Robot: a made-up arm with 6 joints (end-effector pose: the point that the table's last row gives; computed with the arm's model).
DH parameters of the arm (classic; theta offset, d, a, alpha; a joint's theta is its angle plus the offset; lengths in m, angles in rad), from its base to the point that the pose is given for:
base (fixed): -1.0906 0 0.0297 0
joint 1: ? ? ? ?
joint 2: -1.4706 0 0.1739 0
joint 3: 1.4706 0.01 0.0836 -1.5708
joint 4: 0 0.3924 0.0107 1.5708
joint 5: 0 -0.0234 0.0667 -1.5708
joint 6: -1.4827 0 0.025 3.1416
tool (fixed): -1.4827 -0.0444 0 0
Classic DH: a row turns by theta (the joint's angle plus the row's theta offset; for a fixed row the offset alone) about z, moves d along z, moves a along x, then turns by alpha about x.
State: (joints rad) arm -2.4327 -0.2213 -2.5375 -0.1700 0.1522 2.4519
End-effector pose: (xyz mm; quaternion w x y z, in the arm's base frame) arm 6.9 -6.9 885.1 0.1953 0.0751 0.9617 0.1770
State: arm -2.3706 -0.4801 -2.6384 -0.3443 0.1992 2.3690
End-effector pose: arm 172.0 130.6 849.2 0.0888 0.1714 0.9790 0.0654
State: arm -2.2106 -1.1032 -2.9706 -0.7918 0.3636 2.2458
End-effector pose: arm 405.5 442.8 469.4 0.0261 0.2919 0.8909 -0.3471
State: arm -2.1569 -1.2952 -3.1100 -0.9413 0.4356 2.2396
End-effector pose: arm 407.3 490.9 287.4 0.0652 0.2654 0.8277 -0.4902
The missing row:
joint 1: 1.0906 0.2315 0.0071 -1.5708
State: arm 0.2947 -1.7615 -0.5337 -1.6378 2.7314 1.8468
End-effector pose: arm 77.7 -87.6 563.9 0.0620 -0.3355 -0.3059 -0.8888
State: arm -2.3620 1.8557 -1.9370 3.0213 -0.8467 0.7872
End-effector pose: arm -110.6 -156.5 -191.5 0.9262 0.2821 -0.2451 0.0502
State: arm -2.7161 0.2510 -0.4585 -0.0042 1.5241 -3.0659
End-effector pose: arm -196.1 -79.5 -41.5 0.7787 0.1533 -0.5923 0.1390
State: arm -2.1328 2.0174 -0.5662 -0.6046 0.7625 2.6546
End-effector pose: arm 167.6 233.3 -53.9 0.1226 0.1231 -0.8508 0.4960
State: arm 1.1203 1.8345 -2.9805 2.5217 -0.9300 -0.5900
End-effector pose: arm 270.9 425.8 31.8 0.8162 0.1679 -0.2266 -0.5043
